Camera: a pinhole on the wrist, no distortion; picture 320 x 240 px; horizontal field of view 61.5 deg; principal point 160.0 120.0 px. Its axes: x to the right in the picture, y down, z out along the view. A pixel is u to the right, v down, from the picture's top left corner.
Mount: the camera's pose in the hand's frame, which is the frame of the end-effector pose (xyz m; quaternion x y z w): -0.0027 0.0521 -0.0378 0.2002 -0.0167 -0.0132 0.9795
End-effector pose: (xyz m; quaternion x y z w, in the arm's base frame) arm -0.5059 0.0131 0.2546 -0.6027 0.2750 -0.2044 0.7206
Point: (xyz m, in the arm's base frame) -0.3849 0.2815 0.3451
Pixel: 101.9 152.1
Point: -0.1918 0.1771 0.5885
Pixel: 219.7 30.0
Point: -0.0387 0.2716 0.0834
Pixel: outside the picture
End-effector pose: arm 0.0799 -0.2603 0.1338 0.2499 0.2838 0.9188 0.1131
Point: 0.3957 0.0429 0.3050
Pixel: 122.7 108.9
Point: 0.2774 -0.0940 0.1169
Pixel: 61.7 8.7
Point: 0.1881 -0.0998 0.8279
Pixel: outside the picture
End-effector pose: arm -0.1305 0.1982 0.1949 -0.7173 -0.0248 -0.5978 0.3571
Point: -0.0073 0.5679 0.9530
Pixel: outside the picture
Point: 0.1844 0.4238 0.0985
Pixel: 115.2 213.1
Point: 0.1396 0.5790 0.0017
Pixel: 39.2 160.9
